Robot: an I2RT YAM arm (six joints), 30 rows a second.
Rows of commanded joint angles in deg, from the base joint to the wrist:
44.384 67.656 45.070 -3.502 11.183 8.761
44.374 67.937 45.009 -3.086 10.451 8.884
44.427 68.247 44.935 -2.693 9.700 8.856
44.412 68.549 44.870 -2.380 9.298 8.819
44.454 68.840 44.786 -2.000 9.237 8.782
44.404 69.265 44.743 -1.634 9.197 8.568
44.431 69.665 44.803 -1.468 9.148 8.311
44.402 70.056 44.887 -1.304 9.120 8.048
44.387 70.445 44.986 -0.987 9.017 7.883
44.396 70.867 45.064 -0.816 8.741 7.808
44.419 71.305 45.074 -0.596 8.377 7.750
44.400 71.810 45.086 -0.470 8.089 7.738
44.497 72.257 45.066 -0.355 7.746 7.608
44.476 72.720 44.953 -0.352 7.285 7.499
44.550 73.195 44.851 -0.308 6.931 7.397
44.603 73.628 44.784 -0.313 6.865 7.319
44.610 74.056 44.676 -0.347 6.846 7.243
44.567 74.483 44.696 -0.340 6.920 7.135
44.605 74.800 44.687 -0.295 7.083 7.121
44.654 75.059 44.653 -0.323 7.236 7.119
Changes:
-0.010 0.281 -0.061 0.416 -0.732 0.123
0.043 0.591 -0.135 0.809 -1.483 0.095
0.028 0.893 -0.200 1.122 -1.885 0.058
0.070 1.184 -0.284 1.502 -1.946 0.021
0.020 1.609 -0.327 1.868 -1.986 -0.193
0.047 2.009 -0.267 2.034 -2.035 -0.450
0.018 2.400 -0.183 2.198 -2.063 -0.713
0.003 2.789 -0.084 2.515 -2.166 -0.878
0.012 3.211 -0.006 2.686 -2.442 -0.953
0.035 3.649 0.004 2.906 -2.806 -1.011
0.016 4.154 0.016 3.032 -3.094 -1.023
0.113 4.601 -0.004 3.147 -3.437 -1.153
0.092 5.064 -0.117 3.150 -3.898 -1.262
0.166 5.539 -0.219 3.194 -4.252 -1.364
0.219 5.972 -0.286 3.189 -4.318 -1.442
0.226 6.400 -0.394 3.155 -4.337 -1.518
0.183 6.827 -0.374 3.162 -4.263 -1.626
0.221 7.144 -0.383 3.207 -4.100 -1.640
0.270 7.403 -0.417 3.179 -3.947 -1.642

